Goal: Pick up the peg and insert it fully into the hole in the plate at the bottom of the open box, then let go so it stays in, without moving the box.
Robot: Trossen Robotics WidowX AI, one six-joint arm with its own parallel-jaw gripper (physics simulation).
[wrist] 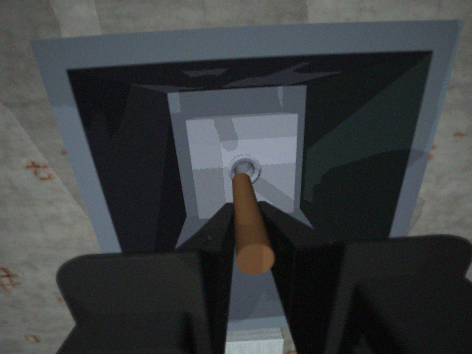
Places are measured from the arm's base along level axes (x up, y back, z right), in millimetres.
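Where they show: gripper, fingertip midpoint: (pixel 245 209).
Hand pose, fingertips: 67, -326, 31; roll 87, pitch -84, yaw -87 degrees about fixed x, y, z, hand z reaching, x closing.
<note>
Things, the pixels of their top centre, and the offset from my fingertips, as dx, dy, dz. Level surfaces: height alone.
- brown peg, middle of its top: (pixel 256 260) +43, -3, +0
- open box, middle of its top: (pixel 258 220) +17, -3, +4
- pale plate, middle of its top: (pixel 244 171) -60, -3, +4
- grey table top, its level: dx -121
The brown peg (pixel 250 225) is held between the dark fingers of my gripper (pixel 245 209), which is shut on it. The peg's far end points down into the open box (pixel 250 37) and overlaps the lower edge of the ringed hole (pixel 245 170) in the view. The hole is in the pale plate (pixel 272 127) at the bottom of the box. The height of the peg's tip above the hole cannot be told from this view. My fingers cover the lower part of the box and some of its near wall.
The blue-grey box rim and dark inner walls surround the peg and fingertips on all sides. A pale block (pixel 255 342) shows at the bottom edge, just beyond the box's near rim. The grey table top (pixel 30 215) has reddish marks.
</note>
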